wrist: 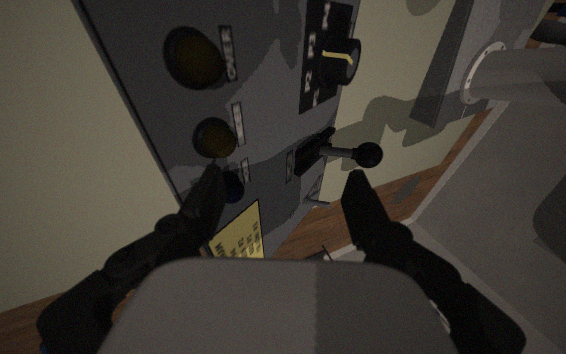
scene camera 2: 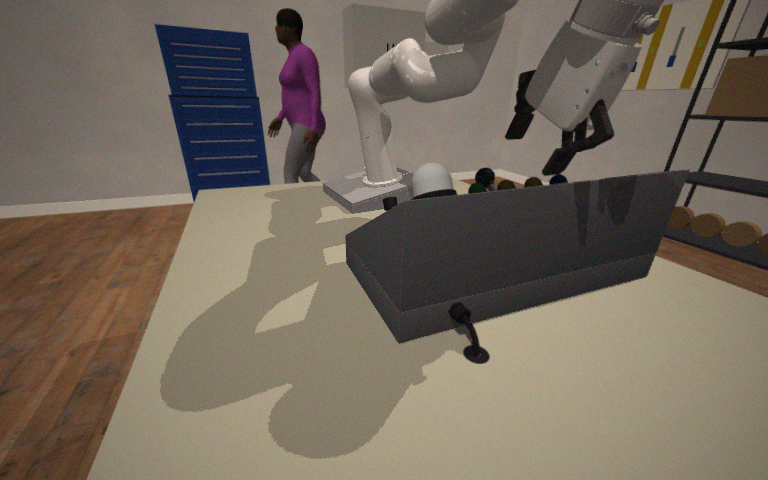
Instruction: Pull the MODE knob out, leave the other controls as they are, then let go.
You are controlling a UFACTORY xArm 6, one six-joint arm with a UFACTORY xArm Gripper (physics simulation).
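Places are measured from the arm's base along level axes (x ahead, y left, z up), in centimetres.
Pixels of known places: gripper, fingertip midpoint: (wrist: 284, 182) (scene camera 2: 530, 155); arm's base, link origin: (wrist: 479, 74) (scene camera 2: 382, 180).
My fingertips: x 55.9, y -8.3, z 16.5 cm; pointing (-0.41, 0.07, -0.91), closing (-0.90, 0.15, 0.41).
For each thing: its middle in the pictures, then the offset to it from my fingertips. "spot": a spot on its surface instead. Level surfaces: height alone.
- grey control console, surface spot: (wrist: 145, 70) spot: dx +5.0, dy -7.6, dz -3.1 cm
- large dark amber knob, surface spot: (wrist: 194, 58) spot: dx +2.6, dy -7.7, dz -2.5 cm
- smaller amber knob, surface spot: (wrist: 214, 138) spot: dx +3.3, dy -3.4, dz -2.7 cm
- dark blue knob, surface spot: (wrist: 234, 187) spot: dx +3.5, dy +1.3, dz -2.8 cm
- black rotary knob, body centre: (wrist: 341, 62) dx -12.1, dy -3.4, dz -10.6 cm
- white dome, surface spot: (scene camera 2: 431, 180) spot: dx +1.6, dy -20.0, dz -1.2 cm
- cable, surface spot: (scene camera 2: 472, 333) spot: dx +9.0, dy -17.7, dz -19.4 cm
- table top, surface height: dz -22.1 cm
- yellow notice, surface spot: (wrist: 242, 235) spot: dx +5.1, dy +10.9, dz -4.6 cm
The grey control console (scene camera 2: 509, 243) (wrist: 145, 70) stands on the table. In the wrist view, its face carries a large dark amber knob (wrist: 194, 58) beside a label reading OVER, a smaller amber knob (wrist: 214, 138) and a dark blue knob (wrist: 234, 187); their labels are too blurred to read. I cannot tell which control is MODE. A black rotary knob (wrist: 341, 62) has a yellow pointer. A lever with a black ball (wrist: 368, 154) sticks out. My gripper (scene camera 2: 534, 151) (wrist: 284, 182) is open and empty above the console. Its left finger partly covers the blue knob in the wrist view.
A white dome (scene camera 2: 431, 180) stands at the console's near end in the scene view. A cable (scene camera 2: 472, 333) leaves the console's back near the table top (scene camera 2: 538, 407). A yellow notice (wrist: 242, 235) lies on the panel. A person (scene camera 2: 300, 84) stands behind the table, near blue drawers (scene camera 2: 218, 124).
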